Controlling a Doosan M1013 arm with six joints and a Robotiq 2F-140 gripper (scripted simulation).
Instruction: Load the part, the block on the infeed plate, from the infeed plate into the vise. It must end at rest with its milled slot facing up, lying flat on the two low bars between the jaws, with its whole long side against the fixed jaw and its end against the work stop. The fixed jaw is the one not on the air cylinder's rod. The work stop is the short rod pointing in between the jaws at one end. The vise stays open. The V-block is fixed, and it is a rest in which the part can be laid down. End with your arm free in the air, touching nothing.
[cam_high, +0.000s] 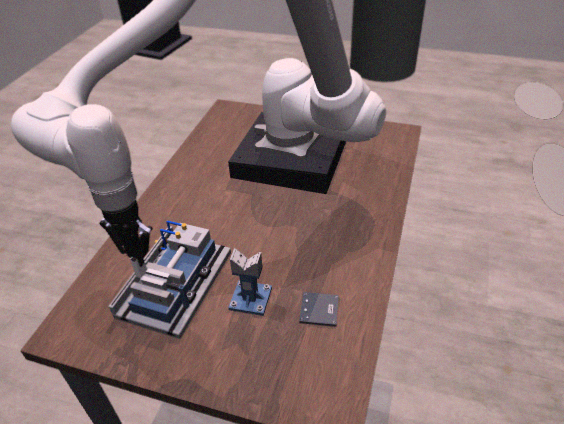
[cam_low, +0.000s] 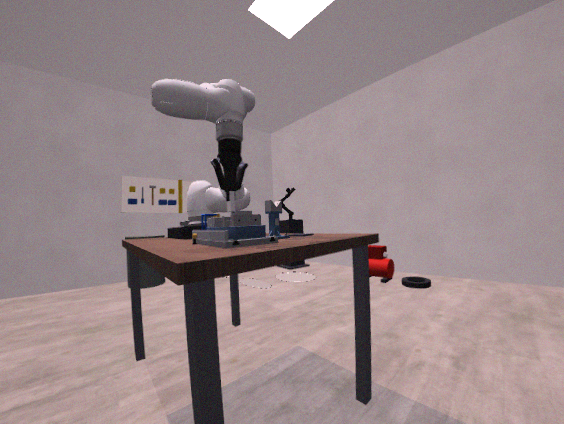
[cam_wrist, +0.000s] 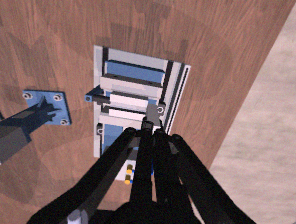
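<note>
The part lies 40 mm to the left of my hand and 40 mm below it. From my hand the other things lie so: fixed jaw (20 mm ahead, 40 mm to the left, 60 mm below); work stop (10 mm behind, 80 mm to the left, 50 mm below); moving jaw (40 mm behind, 30 mm to the left, 60 mm below).
</note>
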